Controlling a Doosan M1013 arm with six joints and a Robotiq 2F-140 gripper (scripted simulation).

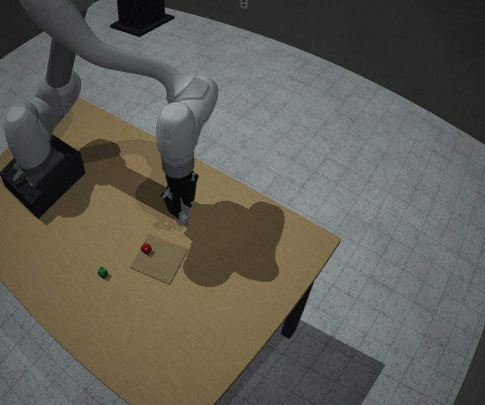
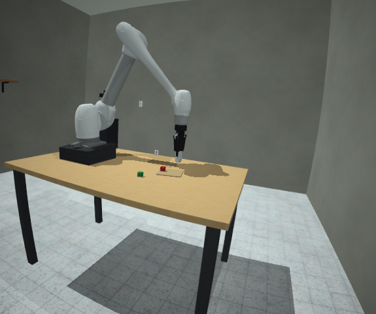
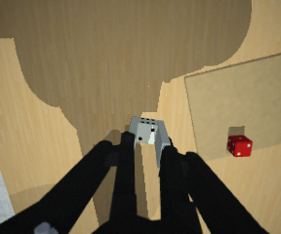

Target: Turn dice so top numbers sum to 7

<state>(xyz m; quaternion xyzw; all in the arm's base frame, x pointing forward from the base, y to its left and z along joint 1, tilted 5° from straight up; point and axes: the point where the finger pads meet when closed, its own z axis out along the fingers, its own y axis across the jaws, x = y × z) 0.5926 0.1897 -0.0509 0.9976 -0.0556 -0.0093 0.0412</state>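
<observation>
Right now the tan mat is 14 cm to the right of my hand, 7 cm below it and 1 cm ahead of it. From my hand the other things lie so: red die: 14 cm to the right, 6 cm below, 3 cm behind; white die: 3 cm below; green die: 30 cm to the right, 8 cm behind, 6 cm below.
</observation>
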